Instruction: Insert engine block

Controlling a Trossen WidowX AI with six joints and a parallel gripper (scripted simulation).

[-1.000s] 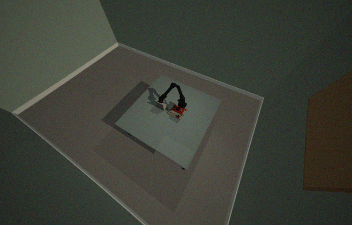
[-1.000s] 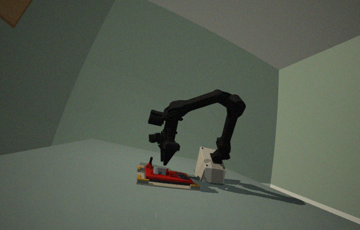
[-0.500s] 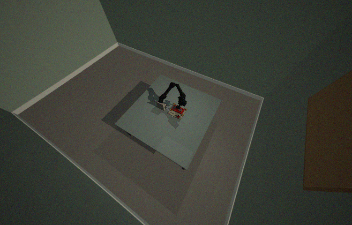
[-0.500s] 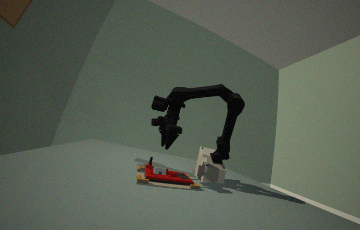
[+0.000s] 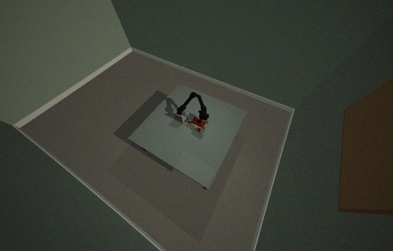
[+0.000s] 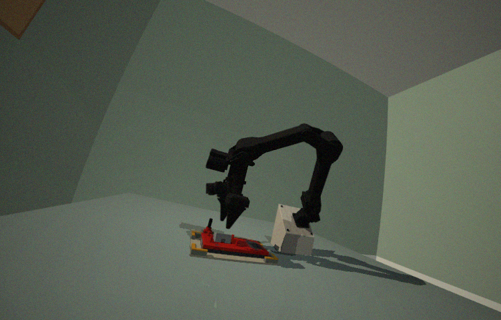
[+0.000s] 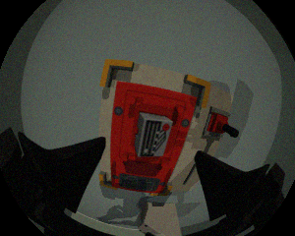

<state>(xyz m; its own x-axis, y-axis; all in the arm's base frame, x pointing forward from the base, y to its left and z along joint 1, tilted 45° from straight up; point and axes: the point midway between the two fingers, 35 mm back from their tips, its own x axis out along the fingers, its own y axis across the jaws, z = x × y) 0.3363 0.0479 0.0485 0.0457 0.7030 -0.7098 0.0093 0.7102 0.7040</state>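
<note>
Now: the grey engine block 40 mm below my gripper tip.
</note>
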